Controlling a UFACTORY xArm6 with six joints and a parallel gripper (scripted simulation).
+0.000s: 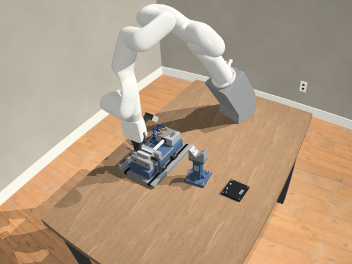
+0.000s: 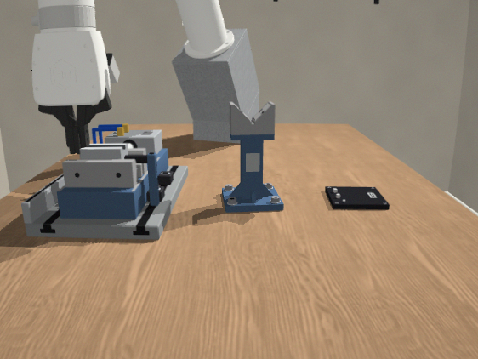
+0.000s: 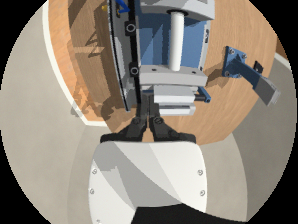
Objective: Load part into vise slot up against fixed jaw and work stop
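The part is 40 mm to the left of my hand and 20 mm below it. Round my hand: fixed jaw (30 mm ahead, 40 mm to the left, 40 mm below); then black stop rod (90 mm to the left, 30 mm below); then moving jaw (40 mm behind, 40 mm to the left, 40 mm below).
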